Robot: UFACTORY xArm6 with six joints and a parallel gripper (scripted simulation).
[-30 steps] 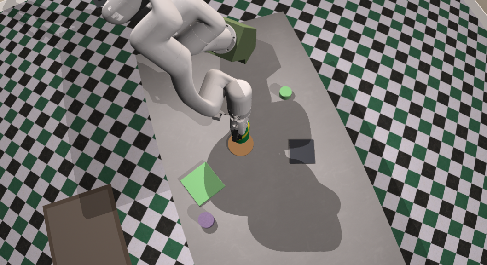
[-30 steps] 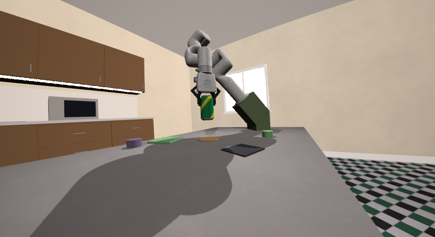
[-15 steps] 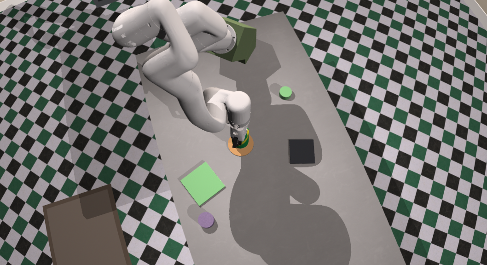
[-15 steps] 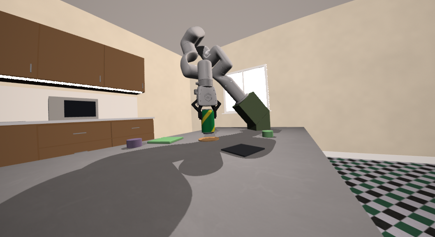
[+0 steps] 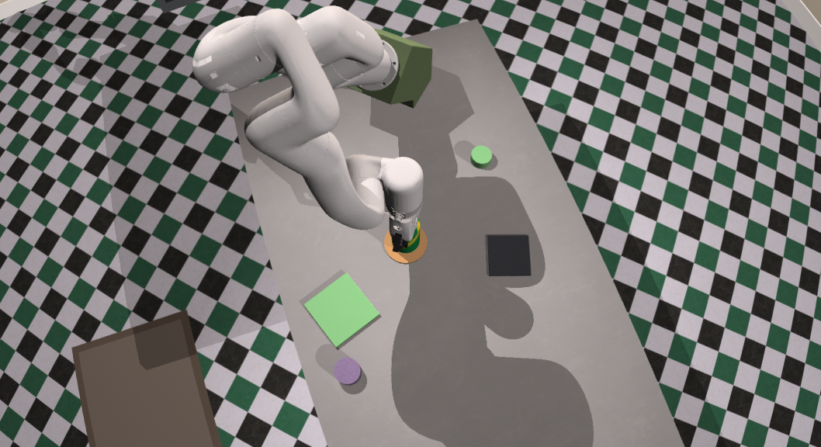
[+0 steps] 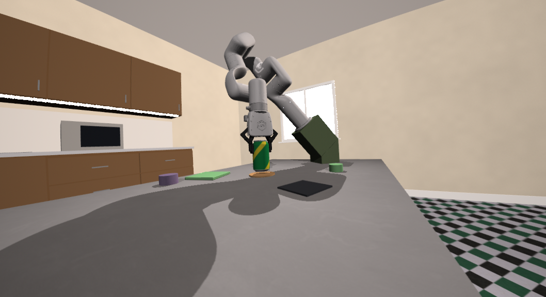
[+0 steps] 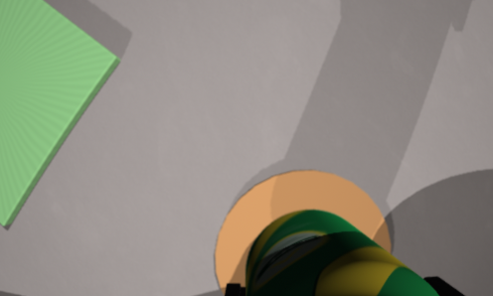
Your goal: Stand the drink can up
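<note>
Right now my hand is 100 mm above the round cork coaster. Round my hand: dark square coaster (170 mm ahead, 200 mm to the left, 100 mm below); then drink can (30 mm below); then green square pad (60 mm ahead, 220 mm to the right, 100 mm below).
</note>
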